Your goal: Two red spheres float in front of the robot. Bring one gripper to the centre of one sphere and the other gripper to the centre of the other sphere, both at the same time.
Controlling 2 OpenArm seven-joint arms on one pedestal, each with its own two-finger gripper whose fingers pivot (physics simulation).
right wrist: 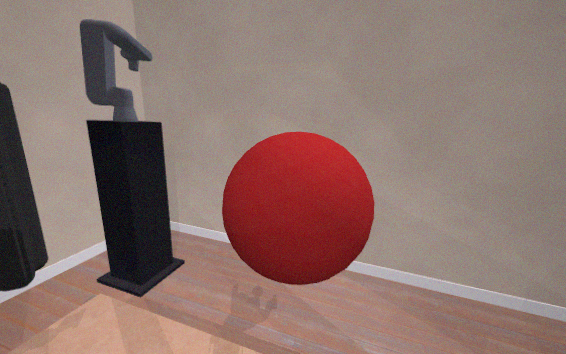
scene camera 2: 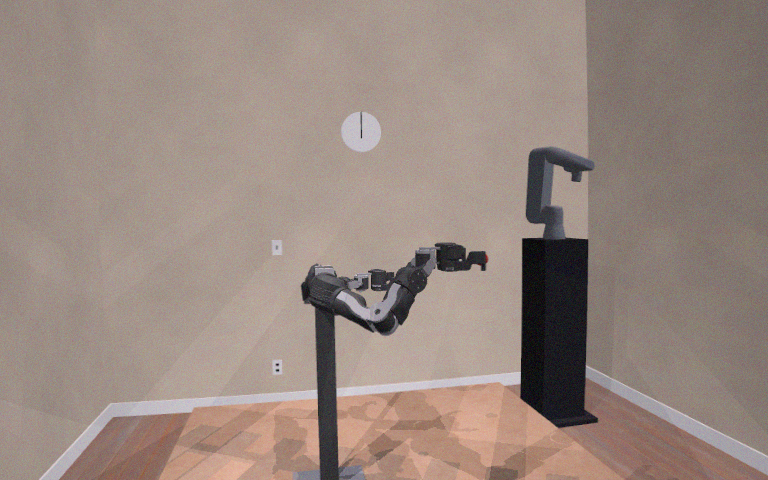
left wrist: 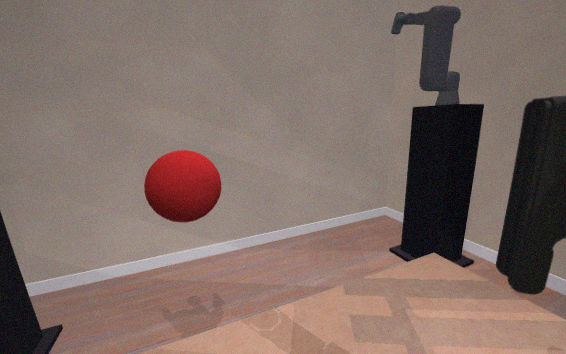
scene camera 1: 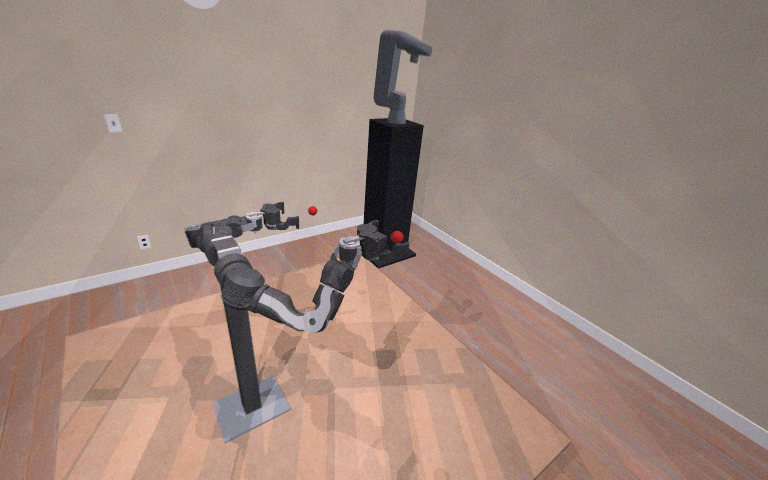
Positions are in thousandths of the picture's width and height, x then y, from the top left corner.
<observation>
I see my left gripper (scene camera 1: 380, 447), my right gripper (scene camera 1: 511, 497), a red sphere (right wrist: 527, 589) and a red sphere (left wrist: 322, 527).
My right gripper is seen too in scene camera 2 (scene camera 2: 619, 539).
</observation>
